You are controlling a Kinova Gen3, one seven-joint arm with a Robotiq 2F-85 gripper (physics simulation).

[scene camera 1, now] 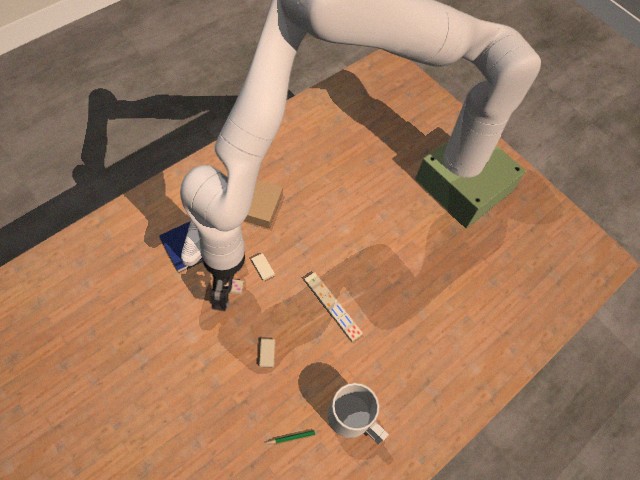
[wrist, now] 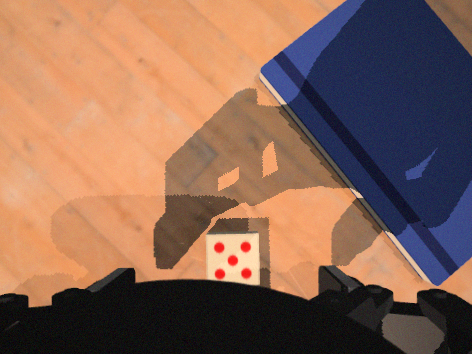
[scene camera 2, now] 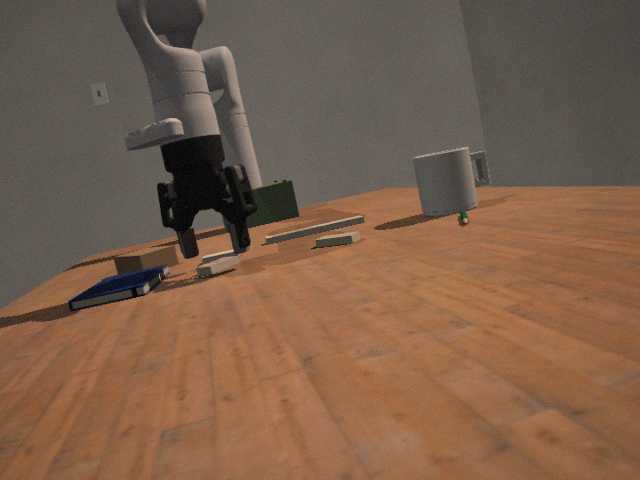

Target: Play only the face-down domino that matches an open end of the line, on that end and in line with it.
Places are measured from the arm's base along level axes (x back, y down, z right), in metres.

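Pixels of known places: gripper, fingertip midpoint: (scene camera 1: 227, 284) (scene camera 2: 216, 255); arm's base, link origin: (scene camera 1: 463, 160).
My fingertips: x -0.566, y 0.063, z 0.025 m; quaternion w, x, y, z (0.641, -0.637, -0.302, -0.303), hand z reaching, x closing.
Note:
Ahead of a thing's pixels: the offset from my fingertips to its top centre.
The line of face-up dominoes @[dy +0.009, dx +0.157, dz -0.141 m] (scene camera 1: 338, 311) (scene camera 2: 315, 230) runs diagonally, from a green-marked end at upper left in scene camera 1 to a red five end at lower right. A face-up domino @[dy +0.009, dx +0.004, dz +0.001 m] (scene camera 1: 236, 286) (scene camera 2: 218, 266) (wrist: 232, 267) lies apart, with a red five and magenta pips; the gripper and arm hide part of it. A blank-backed domino @[dy +0.009, dx +0.081, dz +0.003 m] (scene camera 1: 262, 266) lies between it and the line. Another blank-backed domino @[dy +0.009, dx -0.001, dz -0.157 m] (scene camera 1: 266, 352) (scene camera 2: 337, 239) lies on the mug's side. My gripper (scene camera 1: 219, 303) (scene camera 2: 215, 249) (wrist: 226, 288) is open and empty, low above the face-up domino, its fingers on either side.
A blue book @[dy +0.007, dx +0.000, dz +0.124 m] (scene camera 1: 174, 244) (scene camera 2: 121, 284) (wrist: 390, 100) lies close beside the gripper. A tan box @[dy -0.011, dx +0.153, dz +0.129 m] (scene camera 1: 266, 204) (scene camera 2: 147, 259) stands behind the dominoes. A grey mug @[dy -0.067, dx +0.070, dz -0.350 m] (scene camera 1: 339, 426) (scene camera 2: 445, 181) and green pencil @[dy +0.012, dx -0.046, dz -0.312 m] (scene camera 1: 294, 437) (scene camera 2: 463, 218) are farther off. The arm stands on a green base (scene camera 1: 488, 180) (scene camera 2: 273, 201).

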